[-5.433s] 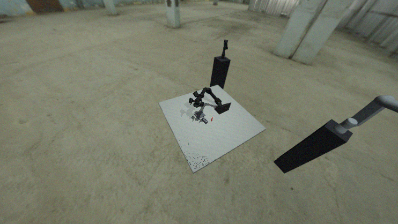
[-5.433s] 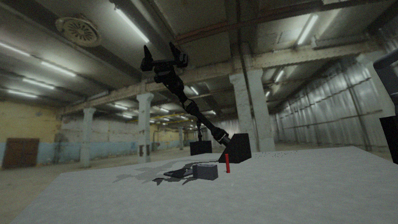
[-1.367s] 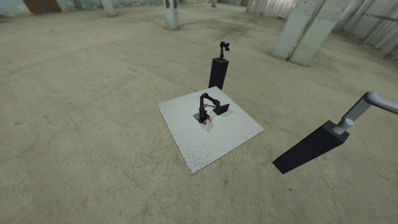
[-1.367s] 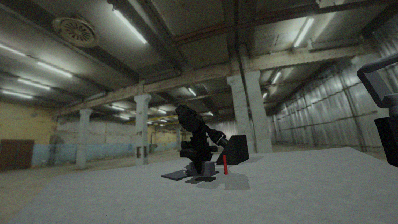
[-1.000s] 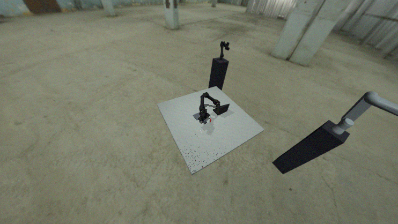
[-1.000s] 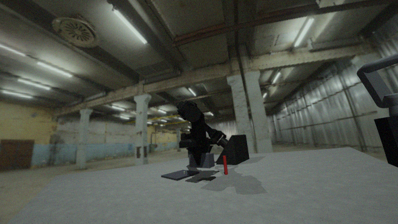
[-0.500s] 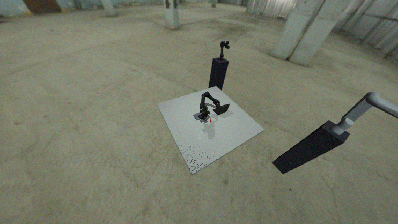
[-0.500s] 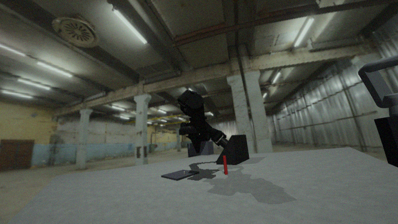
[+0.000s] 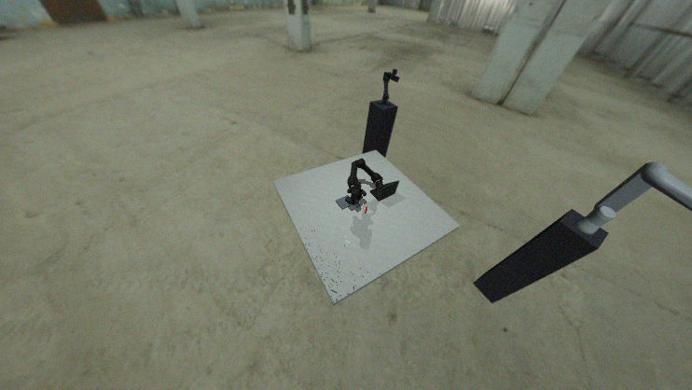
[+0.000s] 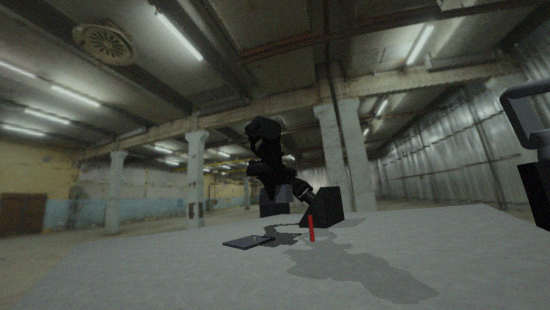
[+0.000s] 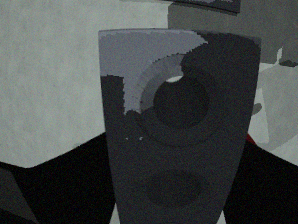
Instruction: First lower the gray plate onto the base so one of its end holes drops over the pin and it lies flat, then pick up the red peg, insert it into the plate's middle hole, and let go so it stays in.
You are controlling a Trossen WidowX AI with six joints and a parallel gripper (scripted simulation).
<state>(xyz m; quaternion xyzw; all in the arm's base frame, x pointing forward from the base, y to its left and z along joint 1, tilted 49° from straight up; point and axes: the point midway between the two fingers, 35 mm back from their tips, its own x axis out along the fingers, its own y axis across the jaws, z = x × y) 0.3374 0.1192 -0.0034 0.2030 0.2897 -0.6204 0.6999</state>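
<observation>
Right now my gripper tip is 13 cm to the left of the dark base and 13 cm above it. The rest, counted from my gripper tip: red peg (10 cm behind, 4 cm to the left, 10 cm below); gray plate (3 cm above).
</observation>
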